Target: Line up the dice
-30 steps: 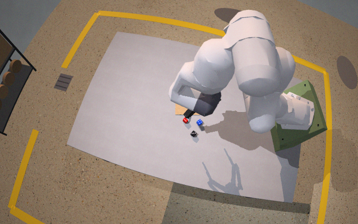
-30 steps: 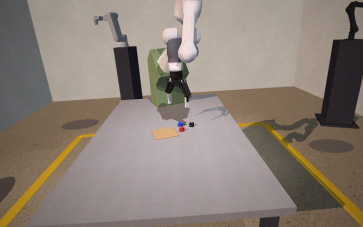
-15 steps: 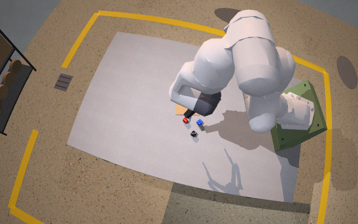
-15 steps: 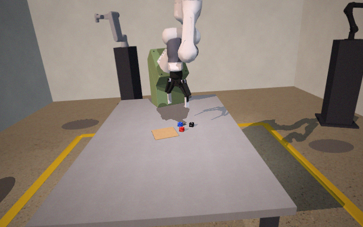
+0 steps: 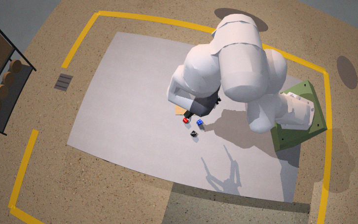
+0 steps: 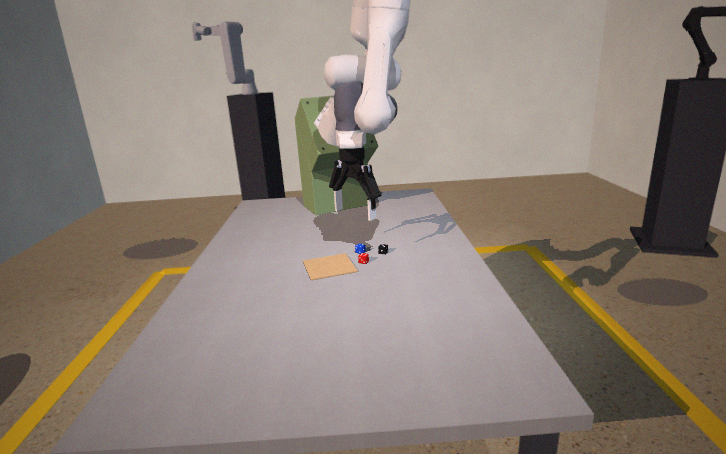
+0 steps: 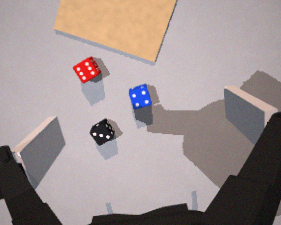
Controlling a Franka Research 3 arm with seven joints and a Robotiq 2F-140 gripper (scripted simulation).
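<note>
My hand is 13 cm above the blue die, 1 cm to the right of it and 1 cm past it. Round my hand: red die (13 cm below, 6 cm ahead, 4 cm to the left); then tan mat (14 cm below, 11 cm ahead, 5 cm to the right); then black die (13 cm below, 8 cm to the left, 2 cm behind).
</note>
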